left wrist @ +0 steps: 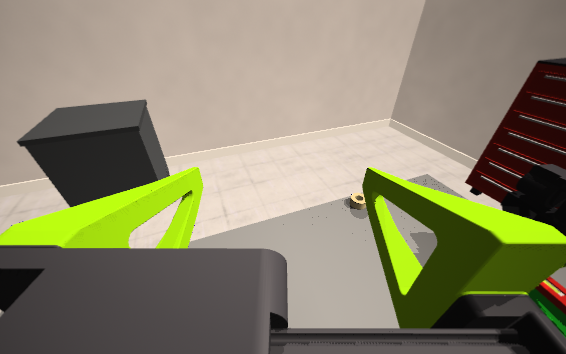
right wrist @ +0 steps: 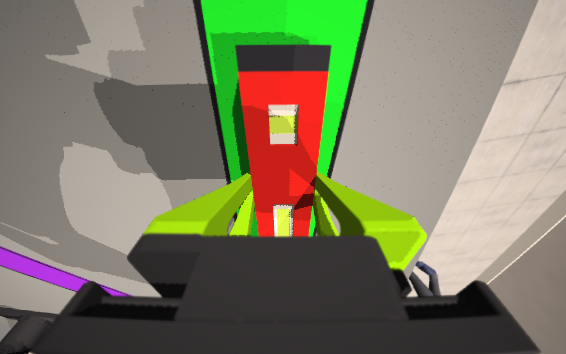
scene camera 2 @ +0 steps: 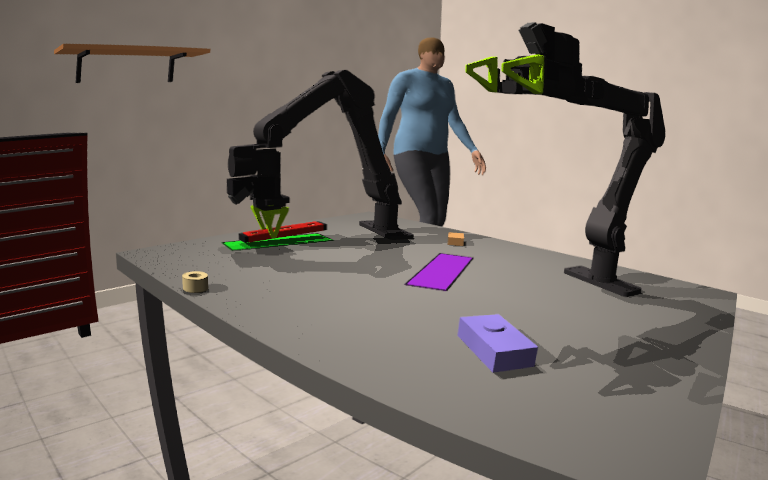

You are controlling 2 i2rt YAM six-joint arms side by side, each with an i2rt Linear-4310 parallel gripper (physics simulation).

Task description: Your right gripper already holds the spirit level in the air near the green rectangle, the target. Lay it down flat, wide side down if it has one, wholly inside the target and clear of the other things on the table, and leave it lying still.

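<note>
The red spirit level (scene camera 2: 300, 228) (right wrist: 280, 162) with dark ends is in my right gripper (scene camera 2: 274, 234) (right wrist: 283, 177), which is shut on its middle. It is held roughly flat, low over the green target (scene camera 2: 235, 245) (right wrist: 285, 17), and runs along its length. Its shadow falls on the green at the left and beyond the far end in the right wrist view. The near part is hidden there by the gripper body. Parts of the level (left wrist: 556, 291) and target (left wrist: 547, 307) show in the left wrist view. My left gripper (scene camera 2: 485, 66) (left wrist: 282, 176) is open and empty, high above the table.
A tan tape roll (scene camera 2: 195, 283) (left wrist: 358, 201) stands near the table edge. A purple rectangle (scene camera 2: 440, 271) (right wrist: 45, 271) lies on the grey table (scene camera 2: 351, 316). An orange block (scene camera 2: 455, 239) and a violet box (scene camera 2: 498, 342) stand farther right. A person (scene camera 2: 424, 113) stands behind the table.
</note>
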